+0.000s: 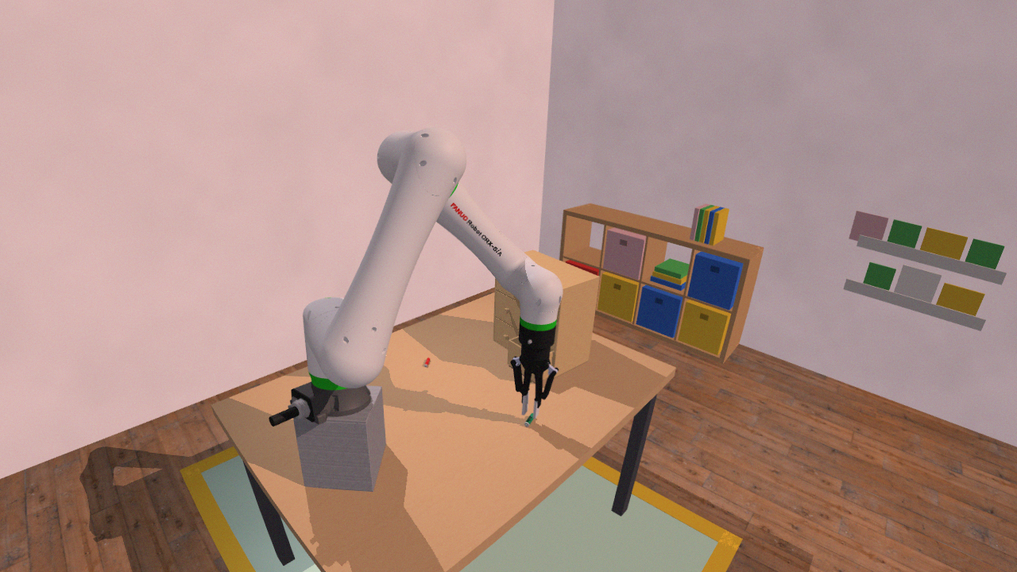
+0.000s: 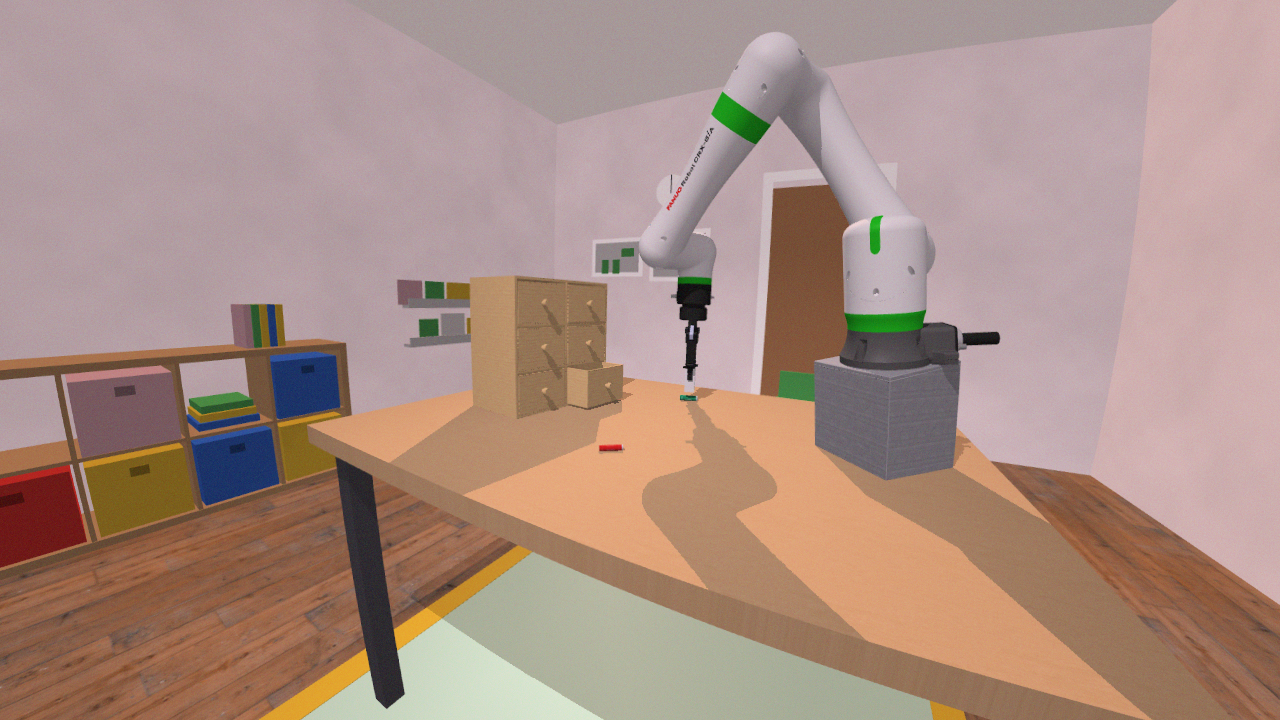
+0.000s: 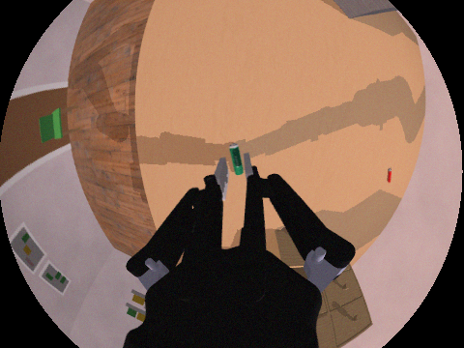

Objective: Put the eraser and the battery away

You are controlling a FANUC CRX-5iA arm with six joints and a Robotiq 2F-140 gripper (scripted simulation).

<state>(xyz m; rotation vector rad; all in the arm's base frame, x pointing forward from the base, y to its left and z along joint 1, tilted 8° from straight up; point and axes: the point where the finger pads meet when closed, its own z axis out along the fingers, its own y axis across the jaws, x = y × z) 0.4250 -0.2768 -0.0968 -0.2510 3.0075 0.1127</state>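
Now: hand 5 cm above the green AA battery. From my hand the other things lie so: eraser 37 cm ahead, 16 cm above, 14 cm to the left; then red object 44 cm to the left, 6 cm below, 4 cm ahead.
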